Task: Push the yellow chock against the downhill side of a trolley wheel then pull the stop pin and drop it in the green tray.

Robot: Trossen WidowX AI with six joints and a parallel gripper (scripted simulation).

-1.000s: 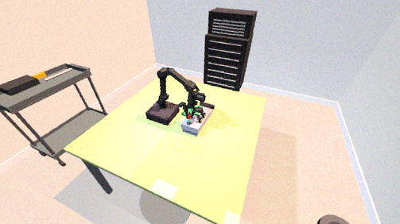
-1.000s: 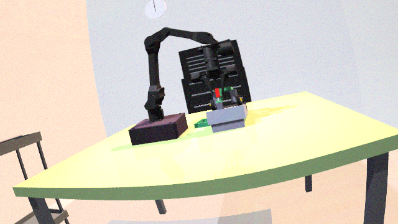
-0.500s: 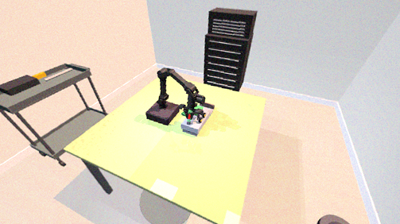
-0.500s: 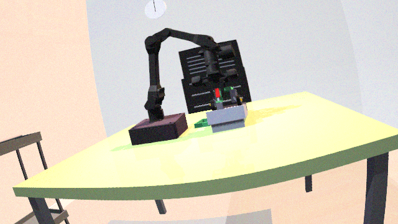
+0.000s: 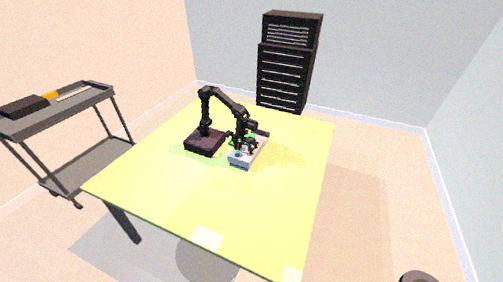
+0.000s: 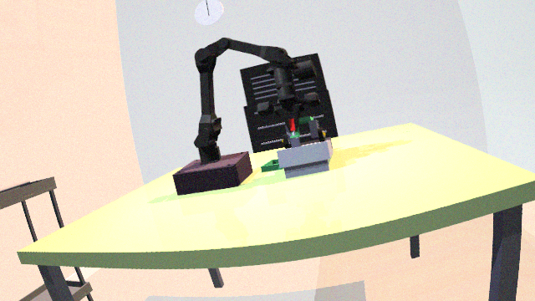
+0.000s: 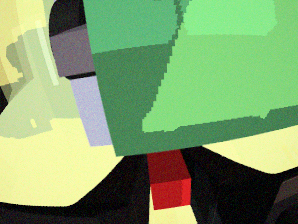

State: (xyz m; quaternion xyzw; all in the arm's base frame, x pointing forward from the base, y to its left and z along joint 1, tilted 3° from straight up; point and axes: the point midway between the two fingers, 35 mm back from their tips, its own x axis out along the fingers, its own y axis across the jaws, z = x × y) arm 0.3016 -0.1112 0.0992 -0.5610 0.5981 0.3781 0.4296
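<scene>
Now: the yellow chock 2 cm behind my gripper tip, 18 cm to the left of it and 5 cm below it. Round my gripper tip: stop pin: right at my gripper tip; then grey ramp: 3 cm ahead, 10 cm to the left, 8 cm below; then green trolley: 3 cm ahead, 9 cm to the left, 2 cm below.
</scene>
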